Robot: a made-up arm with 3 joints. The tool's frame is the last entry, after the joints.
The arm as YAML. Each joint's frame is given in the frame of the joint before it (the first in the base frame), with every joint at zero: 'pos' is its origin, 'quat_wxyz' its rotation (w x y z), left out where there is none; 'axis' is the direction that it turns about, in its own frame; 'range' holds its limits. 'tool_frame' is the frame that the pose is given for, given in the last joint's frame.
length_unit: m
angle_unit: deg
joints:
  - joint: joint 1
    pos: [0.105, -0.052, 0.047]
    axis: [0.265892, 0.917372, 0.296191]
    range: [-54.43, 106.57]
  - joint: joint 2
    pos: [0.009, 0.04, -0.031]
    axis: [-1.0, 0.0, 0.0]
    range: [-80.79, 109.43]
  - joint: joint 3
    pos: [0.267, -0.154, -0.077]
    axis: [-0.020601, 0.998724, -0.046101]
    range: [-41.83, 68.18]
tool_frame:
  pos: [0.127, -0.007, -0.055]
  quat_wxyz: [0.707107, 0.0, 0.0, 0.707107]
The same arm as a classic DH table. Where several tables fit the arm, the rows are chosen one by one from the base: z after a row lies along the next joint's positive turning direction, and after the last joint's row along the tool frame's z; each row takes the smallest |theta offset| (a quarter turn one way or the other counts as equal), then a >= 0, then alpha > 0; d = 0 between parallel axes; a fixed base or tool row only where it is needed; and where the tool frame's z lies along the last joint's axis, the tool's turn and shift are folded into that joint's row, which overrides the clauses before.
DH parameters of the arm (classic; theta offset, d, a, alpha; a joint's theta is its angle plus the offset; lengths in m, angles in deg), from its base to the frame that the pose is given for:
base (fixed): -16.16 0.0534 0.1153 -72.77
joint 1: -85.09 0.0079 -0.0418 105.42
joint 2: 20.54 -0.2650 -0.0840 -88.82
joint 3: 89.95 -0.1599 0.1268 92.64
tool (fixed): 88.82 -0.0554 0.0000 0.00
Joint limits (deg, base to tool): -54.43..106.57 -80.79..109.43 -41.83..68.18

